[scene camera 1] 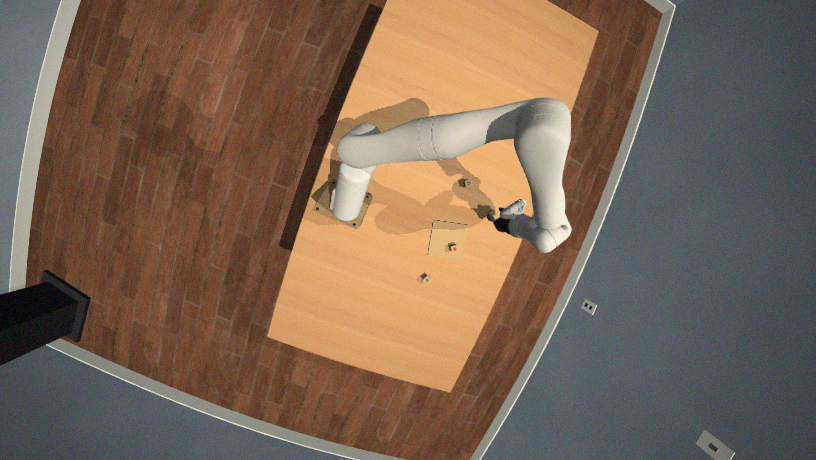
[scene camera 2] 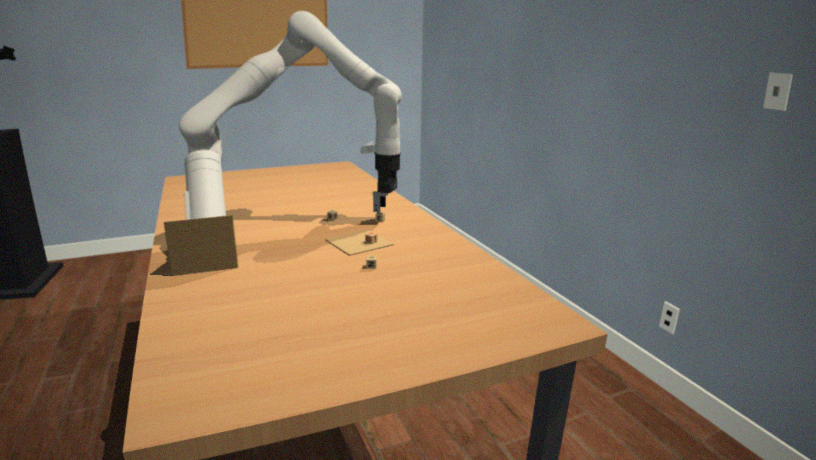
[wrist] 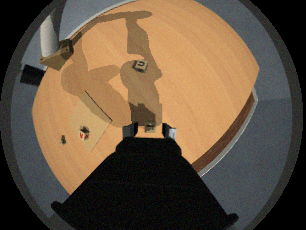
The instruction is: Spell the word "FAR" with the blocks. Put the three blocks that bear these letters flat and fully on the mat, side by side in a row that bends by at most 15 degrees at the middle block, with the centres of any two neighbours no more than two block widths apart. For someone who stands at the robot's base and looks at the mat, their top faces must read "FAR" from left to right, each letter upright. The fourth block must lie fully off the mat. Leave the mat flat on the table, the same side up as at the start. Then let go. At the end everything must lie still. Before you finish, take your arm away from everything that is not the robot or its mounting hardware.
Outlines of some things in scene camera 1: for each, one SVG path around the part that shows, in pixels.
A thin tan mat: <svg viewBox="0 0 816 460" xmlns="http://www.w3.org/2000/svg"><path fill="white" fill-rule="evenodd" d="M433 220L428 256L462 260L469 225ZM450 245L458 245L459 251L452 253L450 251Z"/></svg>
